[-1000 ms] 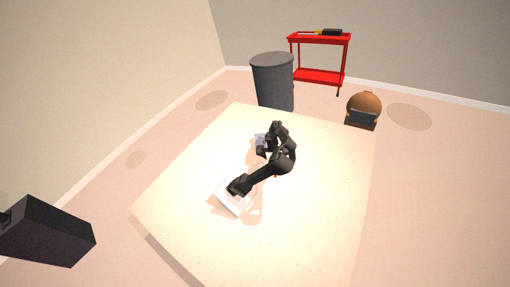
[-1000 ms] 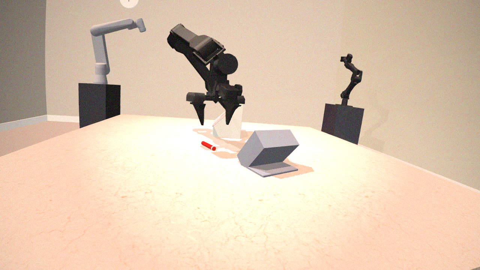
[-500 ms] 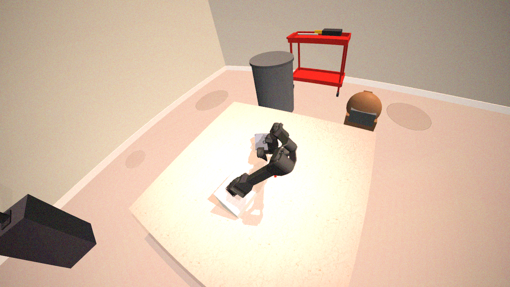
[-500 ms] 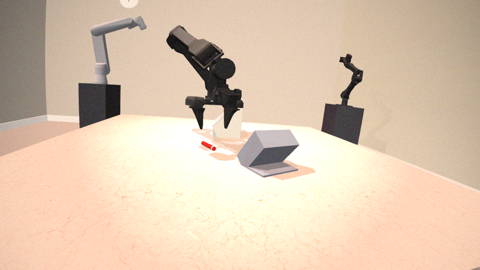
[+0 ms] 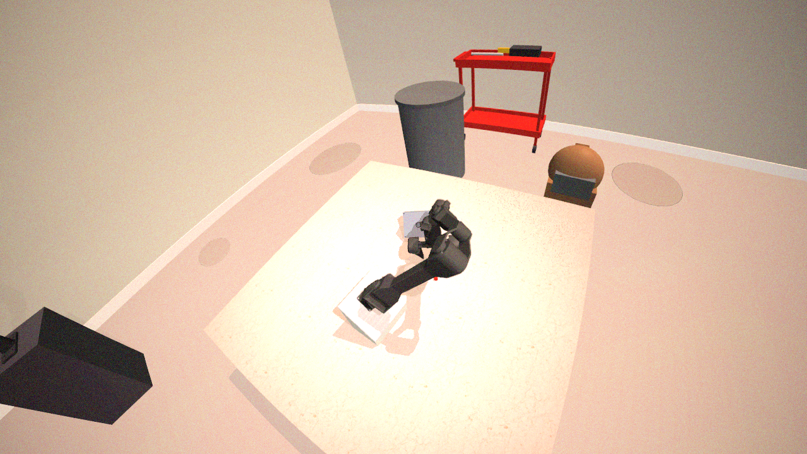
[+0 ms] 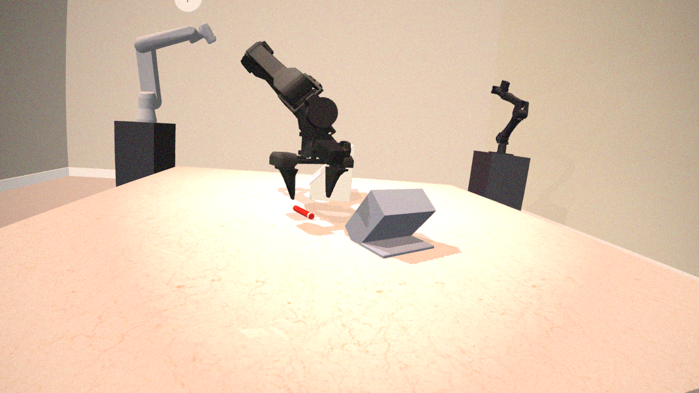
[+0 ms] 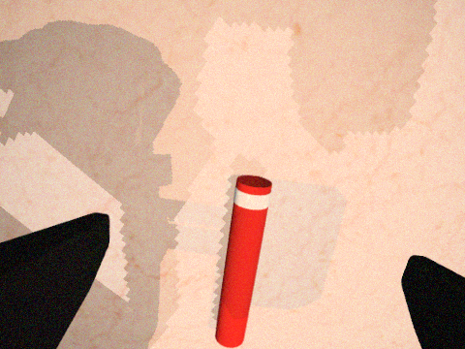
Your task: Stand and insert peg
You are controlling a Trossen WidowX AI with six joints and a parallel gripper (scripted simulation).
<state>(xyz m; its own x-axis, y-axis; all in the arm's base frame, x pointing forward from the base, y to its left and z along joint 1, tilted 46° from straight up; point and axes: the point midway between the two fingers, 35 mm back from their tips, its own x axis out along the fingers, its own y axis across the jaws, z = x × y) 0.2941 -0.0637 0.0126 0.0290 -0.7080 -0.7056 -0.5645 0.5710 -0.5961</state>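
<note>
Now: the red peg 4 cm below my gripper tip, 1 cm to the right of it and 1 cm behind it. Round my gripper tip: grey sloped panel (16 cm to the left, 12 cm ahead).
</note>
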